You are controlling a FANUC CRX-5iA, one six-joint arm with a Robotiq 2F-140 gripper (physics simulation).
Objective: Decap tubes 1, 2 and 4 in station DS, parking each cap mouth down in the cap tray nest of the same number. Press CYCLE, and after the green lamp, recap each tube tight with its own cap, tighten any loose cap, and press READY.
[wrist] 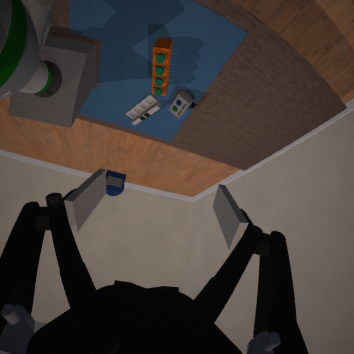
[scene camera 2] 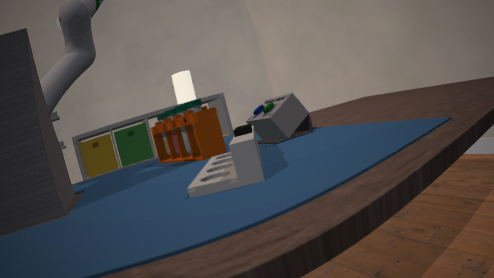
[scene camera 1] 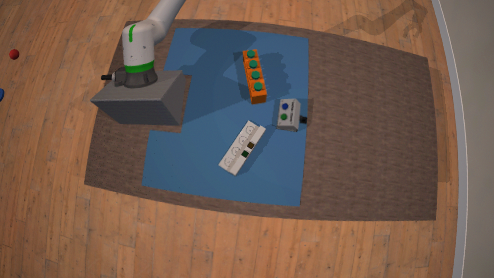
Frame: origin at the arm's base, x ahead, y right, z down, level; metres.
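Seen in the pictures: gripper, fingertip midpoint: (wrist: 160, 188); arm's base at its link origin: (wrist: 44, 78) (scene camera 1: 140, 81).
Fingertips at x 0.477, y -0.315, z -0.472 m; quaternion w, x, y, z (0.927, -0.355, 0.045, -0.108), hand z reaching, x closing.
Observation:
Offsets run from my fingertips to a thing's middle. Level surfaces: height alone.
An orange station @(dx -0.023, dy +0.218, dz +0.612 m) (scene camera 1: 258, 96) (scene camera 2: 212, 132) (wrist: 163, 44) stands on the blue mat and holds several tubes with green caps in a row. The nearest green cap @(dx -0.004, dy +0.294, dz +0.549 m) (scene camera 1: 258, 86) in scene camera 1 sits on its tube like the others. The white cap tray @(dx -0.054, dy +0.522, dz +0.637 m) (scene camera 1: 242, 148) (scene camera 2: 248, 160) (wrist: 143, 108) lies beside it with empty round nests and two dark lamps on its raised side. A grey button box @(dx +0.130, dy +0.379, dz +0.622 m) (scene camera 1: 288, 115) (scene camera 2: 285, 120) (wrist: 181, 104) carries a blue and a green button. My gripper (wrist: 160, 188) is open and empty, high above and away from the table things. Tube numbers are not readable.
The grey pedestal (scene camera 1: 145, 102) (scene camera 2: 30, 130) (wrist: 60, 95) of the arm stands at the left of the blue mat @(dz +0.664 m) (scene camera 1: 210, 170) (scene camera 2: 150, 240). A shelf unit (scene camera 2: 225, 112) with a yellow bin (scene camera 2: 100, 156) and a green bin (scene camera 2: 134, 144) shows behind, with a bright white cylinder (scene camera 2: 184, 86).

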